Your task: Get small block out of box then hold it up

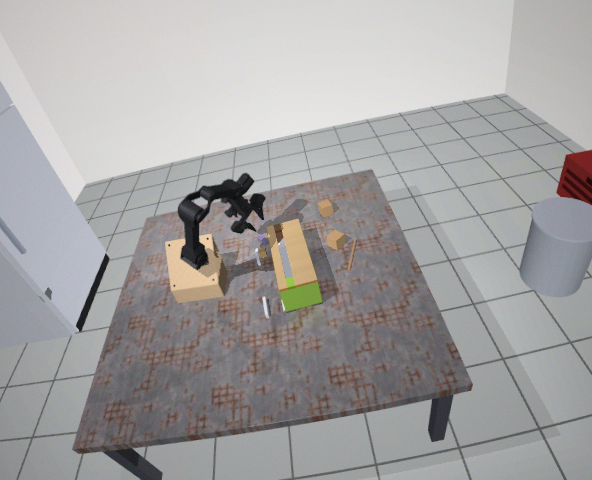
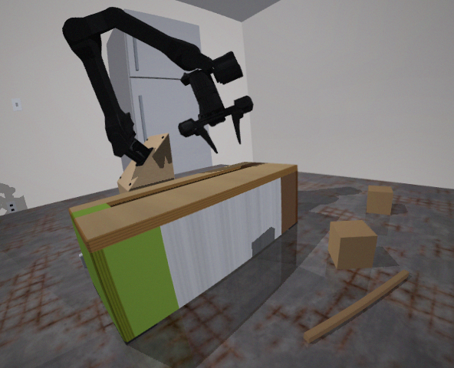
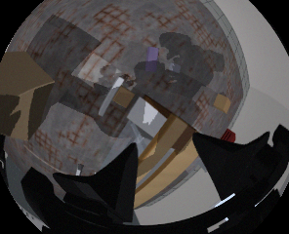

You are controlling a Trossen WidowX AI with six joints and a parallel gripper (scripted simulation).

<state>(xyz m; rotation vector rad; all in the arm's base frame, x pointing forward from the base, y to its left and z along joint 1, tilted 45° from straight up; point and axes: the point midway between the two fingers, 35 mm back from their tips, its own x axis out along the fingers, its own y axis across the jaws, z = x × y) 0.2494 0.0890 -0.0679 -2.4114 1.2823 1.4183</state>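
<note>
Right now my gripper tip is 2 cm past the tan block and 15 cm above it. Also, from my gripper tip: purple piece (2 cm behind, 10 cm to the left, 16 cm below); thin wooden stick (35 cm ahead, 13 cm to the right, 16 cm below); wooden box (6 cm ahead, 16 cm to the right, 10 cm below).
</note>
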